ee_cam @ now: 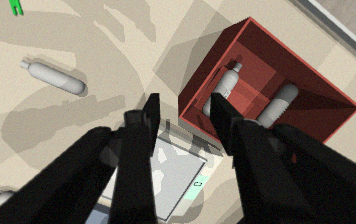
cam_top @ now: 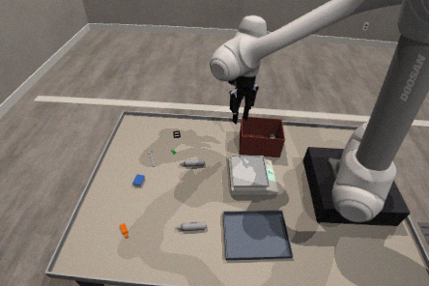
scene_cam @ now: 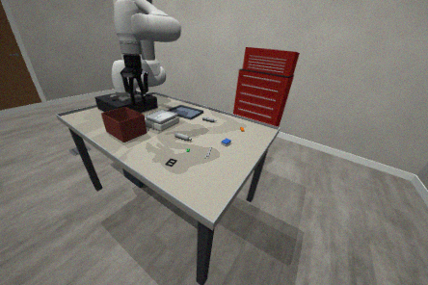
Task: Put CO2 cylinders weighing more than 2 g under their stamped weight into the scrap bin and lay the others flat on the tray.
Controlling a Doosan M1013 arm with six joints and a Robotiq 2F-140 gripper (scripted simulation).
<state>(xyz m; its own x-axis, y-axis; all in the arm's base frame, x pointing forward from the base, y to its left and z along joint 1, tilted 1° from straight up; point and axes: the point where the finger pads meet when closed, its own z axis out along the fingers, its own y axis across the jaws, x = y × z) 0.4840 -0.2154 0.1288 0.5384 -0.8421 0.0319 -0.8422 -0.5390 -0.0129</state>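
Now: hand 22 cm short of the grey CO2 cylinder, 21 cm above it and 12 cm to the right of it. From my hand the other things lie so: red scrap bin: 18 cm below, 12 cm behind, 4 cm to the right; then scale plate: 18 cm to the left, 16 cm below, 5 cm behind; then white scale: 18 cm to the left, 18 cm below, 6 cm behind.
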